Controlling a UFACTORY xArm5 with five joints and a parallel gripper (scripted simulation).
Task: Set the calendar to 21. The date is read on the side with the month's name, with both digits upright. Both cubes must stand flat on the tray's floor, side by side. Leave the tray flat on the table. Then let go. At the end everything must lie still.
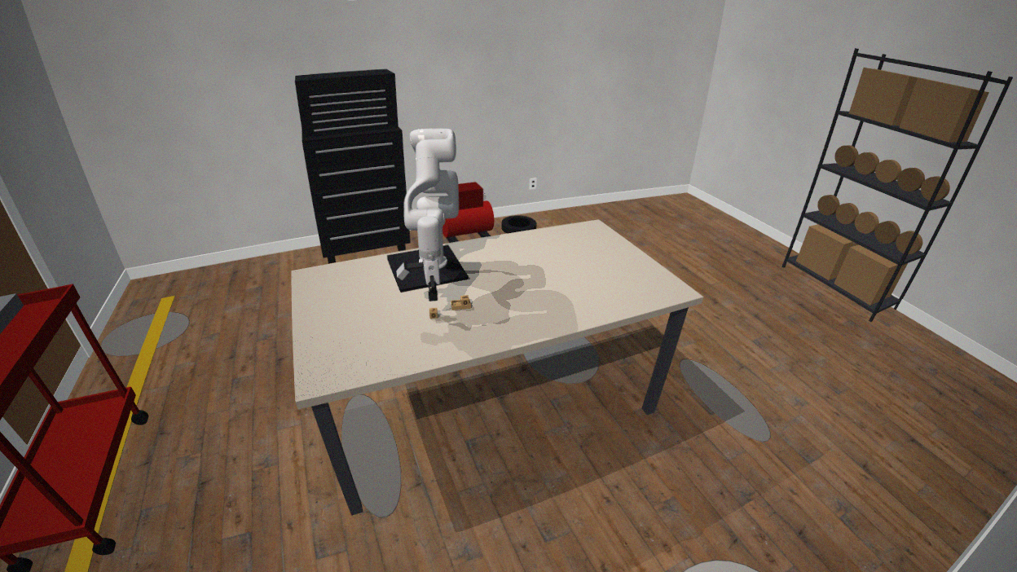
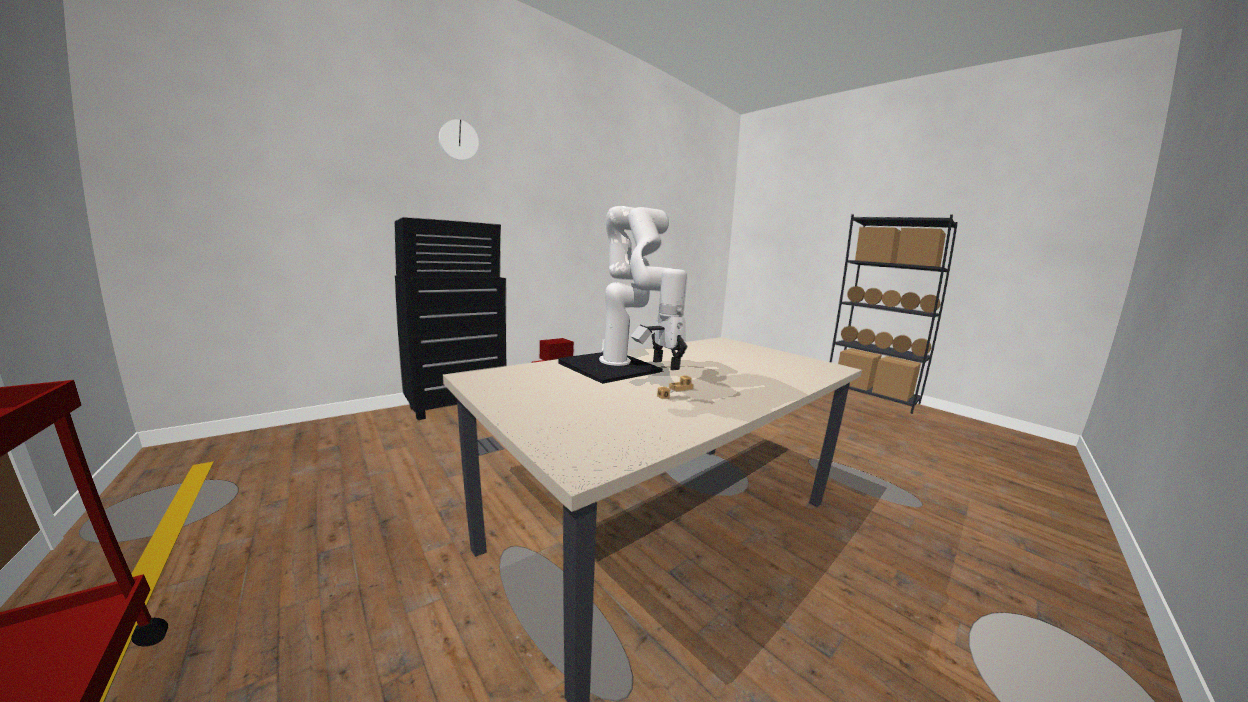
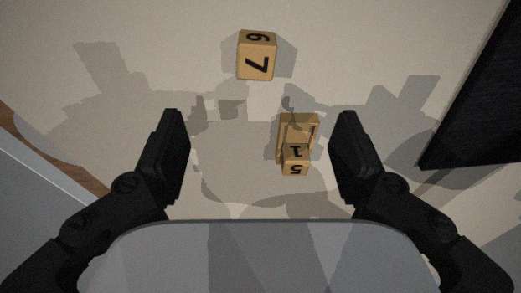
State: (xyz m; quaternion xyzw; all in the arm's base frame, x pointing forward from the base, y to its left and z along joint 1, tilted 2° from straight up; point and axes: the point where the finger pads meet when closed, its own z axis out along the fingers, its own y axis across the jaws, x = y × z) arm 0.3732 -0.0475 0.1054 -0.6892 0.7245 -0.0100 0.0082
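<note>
Now: hand 10 cm above the wooden digit cube. Also, from my hand: wooden tray: 11 cm to the left, 10 cm below, 4 cm behind.
</note>
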